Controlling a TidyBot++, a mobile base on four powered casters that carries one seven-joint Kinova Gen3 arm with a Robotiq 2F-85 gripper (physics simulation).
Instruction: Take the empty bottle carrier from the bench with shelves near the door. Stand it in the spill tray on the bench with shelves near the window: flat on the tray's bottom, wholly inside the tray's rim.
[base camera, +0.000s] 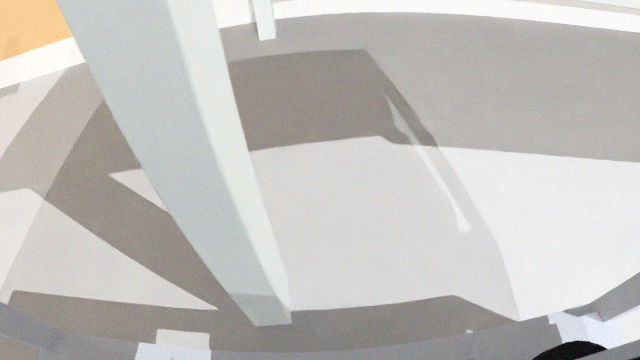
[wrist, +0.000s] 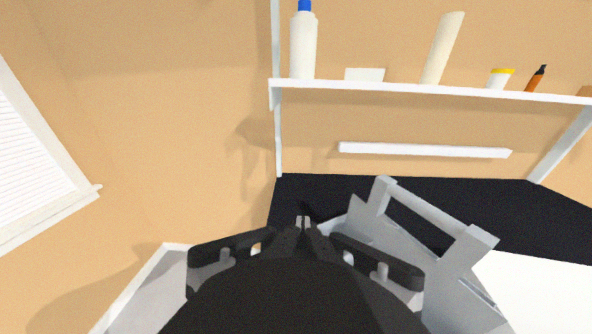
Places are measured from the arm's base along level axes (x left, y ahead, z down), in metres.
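Where they show: gripper, between the fingertips: (wrist: 302, 224).
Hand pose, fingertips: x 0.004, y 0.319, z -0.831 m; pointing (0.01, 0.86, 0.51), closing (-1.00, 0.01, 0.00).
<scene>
Each offset is from my fingertips to the top centre of the thing. "spot": to the spot under its first point. Level surfaces: height alone.
The grey bottle carrier @(dx -0.205, dy +0.099, dz +0.033 m) (wrist: 447, 295) is at the right of centre in the wrist view, over the black bench top @(dz +0.313 m) (wrist: 320, 192), with its bar handle raised. Its lower part is partly hidden behind my gripper. I cannot tell whether it stands fully flat. A white tray @(spot: dx -0.642, dy +0.092, dz +0.310 m) (wrist: 545, 295) shows in part at the right edge, beyond the carrier; its bottom and most of its rim are out of view. My gripper (wrist: 302, 224) is shut and empty, with its fingertips just left of the carrier. Neither carrier nor tray shows in the base view.
A white shelf (wrist: 400, 86) with a blue-capped bottle @(spot: dx +0.029, dy +0.385, dz -0.218 m) (wrist: 303, 47) and a leaning roll @(spot: dx -0.365, dy +0.450, dz -0.242 m) (wrist: 442, 47) is above the bench. A white wall bar (wrist: 425, 149) is below it. A window @(spot: dx +1.208, dy +0.313, dz +0.189 m) (wrist: 30, 165) is at the left. A pale post (base camera: 200, 150) stands close in the base view.
</scene>
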